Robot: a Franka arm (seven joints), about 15 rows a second.
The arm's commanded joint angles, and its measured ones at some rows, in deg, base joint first. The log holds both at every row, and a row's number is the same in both.
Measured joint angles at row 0:
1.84, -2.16, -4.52, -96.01, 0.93, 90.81, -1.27
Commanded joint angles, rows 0 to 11:
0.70, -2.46, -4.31, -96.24, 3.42, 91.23, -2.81
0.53, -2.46, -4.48, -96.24, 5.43, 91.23, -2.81
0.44, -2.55, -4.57, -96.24, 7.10, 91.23, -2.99
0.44, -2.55, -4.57, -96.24, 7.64, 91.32, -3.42
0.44, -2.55, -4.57, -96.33, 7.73, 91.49, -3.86
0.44, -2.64, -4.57, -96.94, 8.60, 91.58, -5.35
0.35, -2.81, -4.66, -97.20, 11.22, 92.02, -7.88
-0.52, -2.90, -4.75, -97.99, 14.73, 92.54, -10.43
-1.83, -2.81, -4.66, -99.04, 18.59, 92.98, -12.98
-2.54, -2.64, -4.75, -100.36, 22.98, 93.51, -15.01
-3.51, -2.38, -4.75, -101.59, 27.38, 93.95, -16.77
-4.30, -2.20, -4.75, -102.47, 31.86, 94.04, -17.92
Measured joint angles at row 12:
-2.07, -2.01, -4.92, -99.04, 24.32, 92.16, -13.69
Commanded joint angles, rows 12 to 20:
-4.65, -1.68, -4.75, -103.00, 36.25, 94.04, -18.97
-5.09, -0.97, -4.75, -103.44, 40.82, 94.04, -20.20
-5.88, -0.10, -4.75, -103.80, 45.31, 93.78, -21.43
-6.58, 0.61, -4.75, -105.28, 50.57, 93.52, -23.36
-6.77, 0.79, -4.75, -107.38, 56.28, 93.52, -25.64
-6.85, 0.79, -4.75, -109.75, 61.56, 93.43, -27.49
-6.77, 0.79, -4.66, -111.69, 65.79, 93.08, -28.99
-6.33, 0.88, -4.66, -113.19, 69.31, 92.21, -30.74
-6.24, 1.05, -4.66, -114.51, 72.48, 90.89, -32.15
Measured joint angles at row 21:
-5.91, 2.13, -5.02, -110.36, 66.37, 92.14, -28.62
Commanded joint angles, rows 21 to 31:
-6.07, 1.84, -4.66, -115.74, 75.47, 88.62, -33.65
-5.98, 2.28, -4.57, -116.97, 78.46, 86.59, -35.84
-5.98, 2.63, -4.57, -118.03, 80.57, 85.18, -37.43
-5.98, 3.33, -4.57, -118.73, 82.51, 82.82, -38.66
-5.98, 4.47, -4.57, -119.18, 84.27, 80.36, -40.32
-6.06, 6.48, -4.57, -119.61, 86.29, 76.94, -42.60
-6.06, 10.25, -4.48, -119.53, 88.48, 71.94, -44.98
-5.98, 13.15, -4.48, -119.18, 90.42, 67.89, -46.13
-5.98, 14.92, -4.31, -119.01, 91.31, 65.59, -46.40
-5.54, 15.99, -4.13, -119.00, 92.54, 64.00, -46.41
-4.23, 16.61, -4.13, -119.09, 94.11, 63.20, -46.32
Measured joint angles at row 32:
-5.50, 14.03, -4.56, -119.73, 90.80, 65.98, -45.21
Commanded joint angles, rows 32 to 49:
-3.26, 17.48, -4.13, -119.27, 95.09, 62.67, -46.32
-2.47, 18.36, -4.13, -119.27, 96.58, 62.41, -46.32
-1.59, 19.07, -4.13, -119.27, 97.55, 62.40, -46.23
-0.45, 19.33, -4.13, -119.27, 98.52, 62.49, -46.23
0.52, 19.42, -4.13, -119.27, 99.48, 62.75, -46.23
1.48, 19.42, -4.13, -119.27, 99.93, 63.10, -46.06
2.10, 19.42, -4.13, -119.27, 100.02, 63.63, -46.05
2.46, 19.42, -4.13, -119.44, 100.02, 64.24, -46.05
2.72, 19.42, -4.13, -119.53, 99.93, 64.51, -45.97
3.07, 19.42, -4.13, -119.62, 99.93, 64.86, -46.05
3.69, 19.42, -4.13, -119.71, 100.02, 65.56, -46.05
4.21, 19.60, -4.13, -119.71, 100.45, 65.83, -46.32
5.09, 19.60, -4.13, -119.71, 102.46, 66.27, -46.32
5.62, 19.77, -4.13, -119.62, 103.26, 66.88, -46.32
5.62, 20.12, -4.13, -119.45, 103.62, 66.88, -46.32
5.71, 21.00, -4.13, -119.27, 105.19, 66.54, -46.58
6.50, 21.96, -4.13, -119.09, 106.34, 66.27, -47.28
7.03, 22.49, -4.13, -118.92, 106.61, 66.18, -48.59
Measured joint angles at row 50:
6.15, 20.38, -4.23, -119.61, 104.54, 66.43, -46.03
